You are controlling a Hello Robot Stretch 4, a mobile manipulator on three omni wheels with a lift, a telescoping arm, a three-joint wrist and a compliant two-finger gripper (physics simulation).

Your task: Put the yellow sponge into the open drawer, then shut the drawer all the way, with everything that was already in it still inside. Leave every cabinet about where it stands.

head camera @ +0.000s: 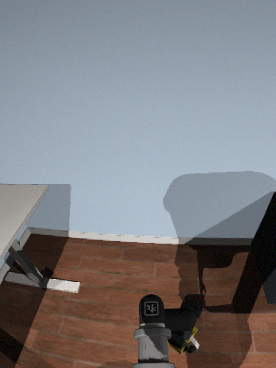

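Places are measured from the robot's base along level axes (x up, y back, z right), in millimetres.
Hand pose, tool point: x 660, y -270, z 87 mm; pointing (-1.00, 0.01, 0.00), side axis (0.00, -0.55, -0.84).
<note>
Things, the pixels of their top centre, and the offset from my tool point. "spot": a spot on its surface instead. Level surfaces: height alone.
- sponge, surface spot: [194,332] spot: dx +37, dy -26, dz +64 mm
- white foot, surface spot: [62,285] spot: dx -653, dy -544, dz -804 mm
- wooden floor, its level: dx -688 mm
My gripper [186,343] hangs from the wrist at the bottom, right of the arm's end, and is seen from above. Yellow parts of the sponge [194,332] show on both sides of the dark gripper body, and the gripper looks shut on it. The wrist hides most of the sponge and the fingertips. A tall black cabinet [265,237] is cut off by the right edge, apart from the gripper. A small dark blue-grey part juts out low on its side; I cannot tell whether it is the open drawer. The inside of a drawer does not show.
A light table [20,210] with a grey leg and a white foot [62,285] stands at the left. A pale blue wall [125,125] with a white skirting board [125,237] runs behind the wooden floor [110,270]. Shadows lie on the wall and floor near the cabinet.
</note>
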